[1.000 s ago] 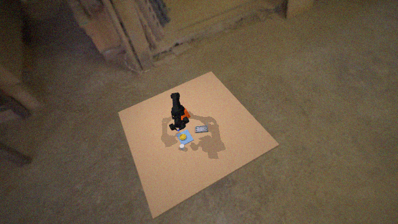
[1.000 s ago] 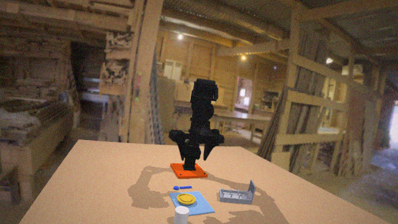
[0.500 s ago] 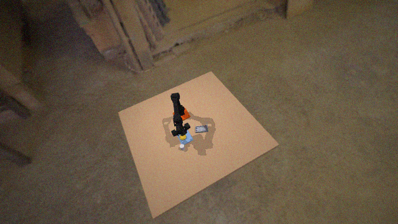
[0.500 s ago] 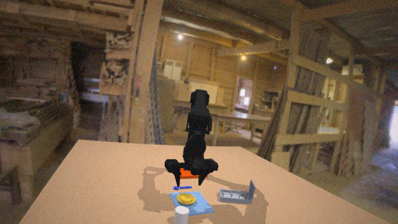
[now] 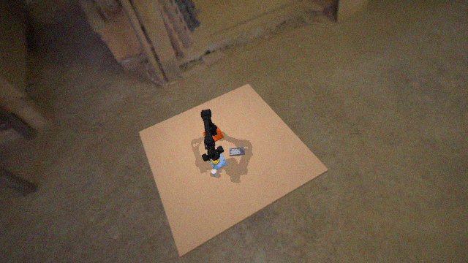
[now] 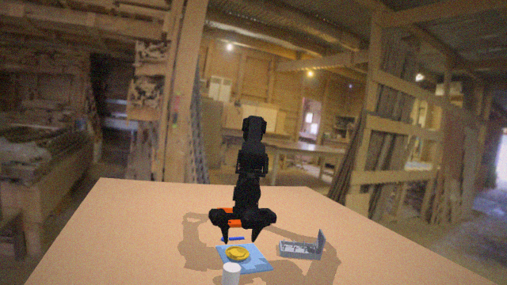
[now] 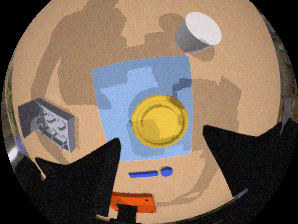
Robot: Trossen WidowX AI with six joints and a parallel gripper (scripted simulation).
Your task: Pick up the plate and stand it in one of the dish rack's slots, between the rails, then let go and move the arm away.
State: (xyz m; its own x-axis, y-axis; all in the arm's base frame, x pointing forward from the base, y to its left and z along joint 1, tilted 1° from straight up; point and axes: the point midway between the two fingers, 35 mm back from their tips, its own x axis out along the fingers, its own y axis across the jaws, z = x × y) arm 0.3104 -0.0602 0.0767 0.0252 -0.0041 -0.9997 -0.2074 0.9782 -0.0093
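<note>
Right now the yellow plate is 40 mm below my gripper tip. The rest, counted from my gripper tip: light blue mat: 50 mm below, 20 mm to the left; white cup: 120 mm ahead, 40 mm to the right, 30 mm below; small blue utensil: 110 mm behind, 50 mm below, 10 mm to the right.
</note>
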